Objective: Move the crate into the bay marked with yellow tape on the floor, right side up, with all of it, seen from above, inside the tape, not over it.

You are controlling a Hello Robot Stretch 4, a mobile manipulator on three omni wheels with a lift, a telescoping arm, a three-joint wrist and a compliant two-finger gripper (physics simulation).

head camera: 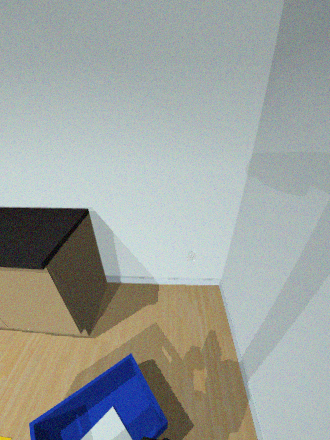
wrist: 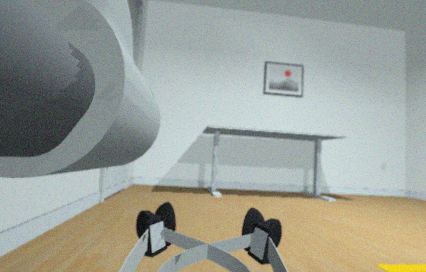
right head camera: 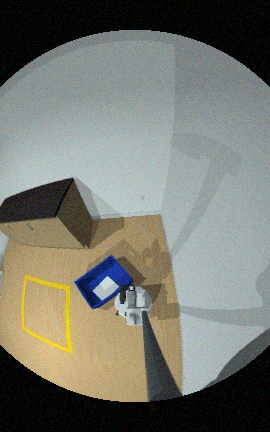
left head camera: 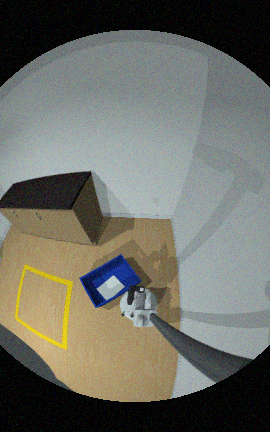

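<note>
The blue crate stands upright on the floor, open top up, with a white sheet or block inside. It sits at an angle, outside the bay and to its right in both side head views; its near part is cut off in the head camera view. The yellow tape marks a four-sided bay; a bit of tape shows at the lower right of the wrist view. My gripper is open with nothing between its fingertips. The arm's end and wrist are close beside the crate's near right corner.
A wooden cabinet with a black top stands against the wall behind the bay and crate. A wall runs close along the right of the crate. A table stands by the far wall in the wrist view, below a framed picture.
</note>
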